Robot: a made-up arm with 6 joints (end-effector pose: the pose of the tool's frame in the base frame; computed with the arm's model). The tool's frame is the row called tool.
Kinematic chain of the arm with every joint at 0, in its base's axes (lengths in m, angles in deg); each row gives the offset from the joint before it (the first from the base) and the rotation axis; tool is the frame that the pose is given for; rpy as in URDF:
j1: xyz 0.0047 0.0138 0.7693 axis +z
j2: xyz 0.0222 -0.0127 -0.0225 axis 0 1 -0.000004
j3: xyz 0.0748 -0.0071 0.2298 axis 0 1 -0.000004
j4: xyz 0.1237 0.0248 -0.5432 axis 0 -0.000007 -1
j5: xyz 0.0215 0.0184 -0.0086 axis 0 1 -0.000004
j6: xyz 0.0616 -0.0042 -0.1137 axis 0 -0.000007 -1
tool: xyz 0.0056 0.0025 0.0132 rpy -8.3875 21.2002 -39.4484
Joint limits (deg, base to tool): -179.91..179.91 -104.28..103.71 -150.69..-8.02 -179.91..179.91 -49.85..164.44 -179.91..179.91
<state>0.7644 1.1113 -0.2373 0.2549 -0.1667 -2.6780</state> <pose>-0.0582 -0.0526 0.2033 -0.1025 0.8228 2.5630</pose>
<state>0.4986 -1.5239 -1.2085 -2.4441 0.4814 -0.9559</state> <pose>-0.0149 0.0136 1.4816 -2.5757 -1.0550 -0.4845</pose>
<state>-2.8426 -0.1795 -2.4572 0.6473 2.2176 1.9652</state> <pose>-0.2336 -0.1321 1.4845 -0.7677 0.7004 1.2468</pose>
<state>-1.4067 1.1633 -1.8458 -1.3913 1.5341 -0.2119</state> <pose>0.0573 -0.7143 0.3449 -0.7930 1.6411 -0.9865</pose>
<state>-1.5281 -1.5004 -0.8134 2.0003 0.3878 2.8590</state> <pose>-0.0185 -0.1966 1.3752 -2.1298 -0.9601 -0.3933</pose>
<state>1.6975 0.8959 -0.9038 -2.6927 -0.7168 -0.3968</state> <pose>-0.0736 0.2508 0.2476 -0.3130 -0.2301 -2.1483</pose>
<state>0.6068 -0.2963 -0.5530 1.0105 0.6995 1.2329</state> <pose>0.5118 0.3708 0.6471 0.6940 1.0960 -1.8224</pose>
